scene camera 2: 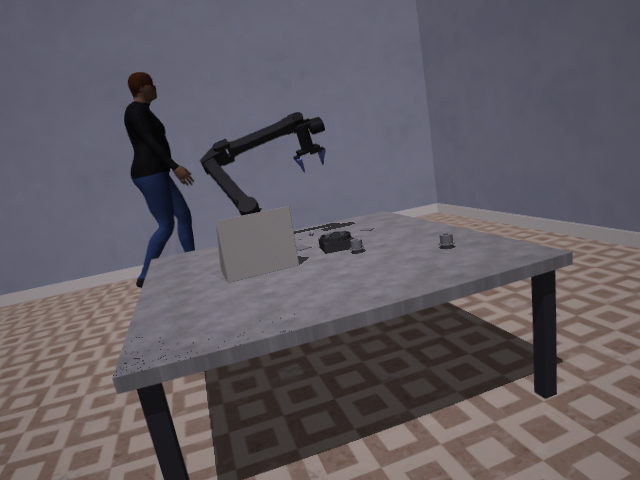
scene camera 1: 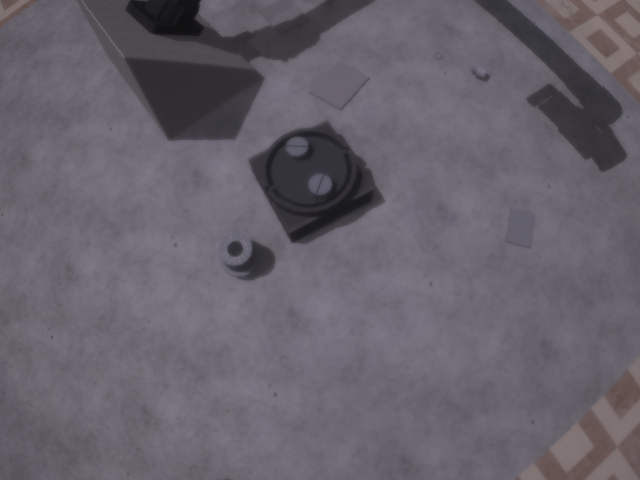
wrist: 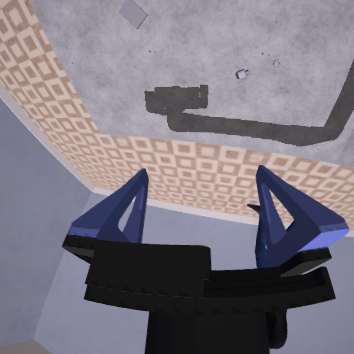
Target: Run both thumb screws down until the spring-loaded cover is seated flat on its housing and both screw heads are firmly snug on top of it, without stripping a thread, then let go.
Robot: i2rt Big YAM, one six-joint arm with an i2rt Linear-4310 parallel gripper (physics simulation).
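Places are measured from the arm's base along level axes (x left, y down, z back), in millimetres.
Pixels of known places: gripper, fingertip midpoint: (scene camera 2: 313,168) (wrist: 201,171); arm's base, link origin: (scene camera 2: 254,238) (scene camera 1: 163,22).
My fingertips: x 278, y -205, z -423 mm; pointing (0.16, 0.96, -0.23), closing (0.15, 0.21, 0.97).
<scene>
For each thing: its top centre in the pictures, then the offset to it from my fingertips. "spot": a spot on its surface instead. Level surfaces: height alone.
- dark square housing, top centre: (scene camera 1: 308,167) (scene camera 2: 335,234) dz +85, dx -284, dy +267 mm
- round dark cover, top centre: (scene camera 1: 308,168) dz +85, dx -284, dy +269 mm
- screw head, surface spot: (scene camera 1: 297,146) spot: dz +115, dx -276, dy +256 mm
- grey spool-like part, top centre: (scene camera 1: 235,248) (scene camera 2: 355,239) dz +73, dx -427, dy +273 mm
- similar part, top centre: (scene camera 2: 445,234) dz -152, dx -679, dy +273 mm
- small piece, top centre: (scene camera 1: 479,68) (wrist: 244,75) dz +42, dx +60, dy +303 mm
- table, surface height: dy +323 mm
The dark square housing (scene camera 1: 292,227) (scene camera 2: 336,245) stands on the table, with a round dark cover (scene camera 1: 289,173) inside its raised ring. Two grey slotted screw heads show on the cover in scene camera 1: one screw head (scene camera 1: 297,146) at the upper left, the other screw head (scene camera 1: 320,184) at the lower right. How tightly they sit on the cover, and whether the cover is fully flat, I cannot tell. My gripper (scene camera 2: 313,165) (wrist: 201,171) is open and empty, high above the table and well apart from the housing. The housing does not show in the wrist view.
A wedge-shaped block (scene camera 1: 196,98) (scene camera 2: 258,242) stands near the arm's base. A grey spool-like part (scene camera 1: 237,255) (scene camera 2: 356,245) stands near the housing, and a similar part (scene camera 2: 446,240) farther right. Flat plates (scene camera 1: 339,85) (scene camera 1: 520,227) and a small piece (scene camera 1: 481,72) (wrist: 242,74) lie on the table (scene camera 2: 330,289). A person (scene camera 2: 147,144) is behind.
</scene>
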